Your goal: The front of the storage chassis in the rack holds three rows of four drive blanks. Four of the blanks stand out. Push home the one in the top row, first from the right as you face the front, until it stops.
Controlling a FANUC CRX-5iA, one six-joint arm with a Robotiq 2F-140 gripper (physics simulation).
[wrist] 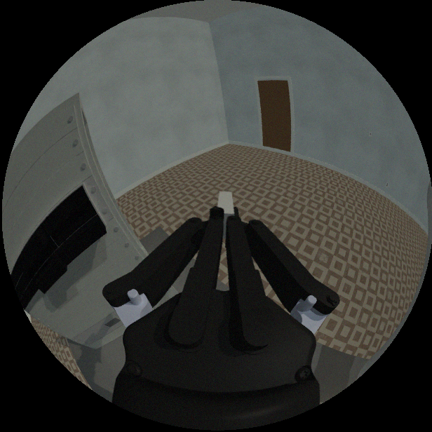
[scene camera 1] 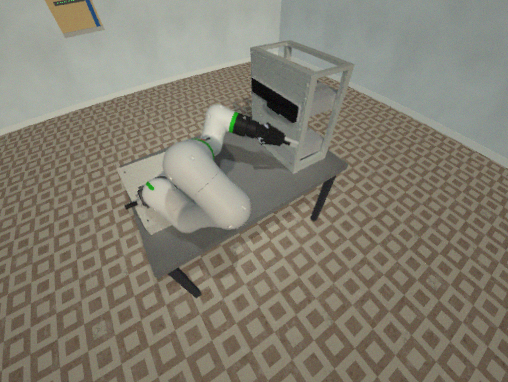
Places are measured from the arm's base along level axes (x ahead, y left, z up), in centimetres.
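Where they show: gripper, between the fingertips: [scene camera 1: 297, 145].
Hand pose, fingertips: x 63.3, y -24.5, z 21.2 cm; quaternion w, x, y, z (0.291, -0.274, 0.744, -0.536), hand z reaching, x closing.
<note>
After its pixels a point has its place.
The storage chassis [scene camera 1: 265, 95] @(x 73.0, y 20.5, z 23.5 cm) [wrist: 75, 220] shows a black front in the rack [scene camera 1: 308, 100] @(x 77.9, y -10.9, z 33.0 cm) [wrist: 102, 202], below grey panels. Single drive blanks are too dark to tell apart surely. A dark block [wrist: 54, 276] stands out at the lower edge of the front in the wrist view. Which blank is first from the right in the top row, and how far it stands out, cannot be made out. My gripper [scene camera 1: 294, 142] @(x 63.3, y -24.5, z 21.2 cm) [wrist: 224, 201] is shut and empty, its pale fingertips together. It is lower than the chassis, near the rack's right front post; in the wrist view the chassis lies left of the fingertips.
The rack stands on the grey table [scene camera 1: 275, 192] @(x 58.8, y -17.9, z -17.8 cm). Its bolted right front post runs close by the fingertips. An inner shelf [scene camera 1: 324, 100] @(x 93.3, y -6.7, z 27.6 cm) shows through the open side. The white arm [scene camera 1: 200, 175] @(x 15.6, y -44.5, z 44.0 cm) reaches across the table from a pale base plate [scene camera 1: 135, 172] @(x -8.5, y 8.9, z 9.7 cm).
</note>
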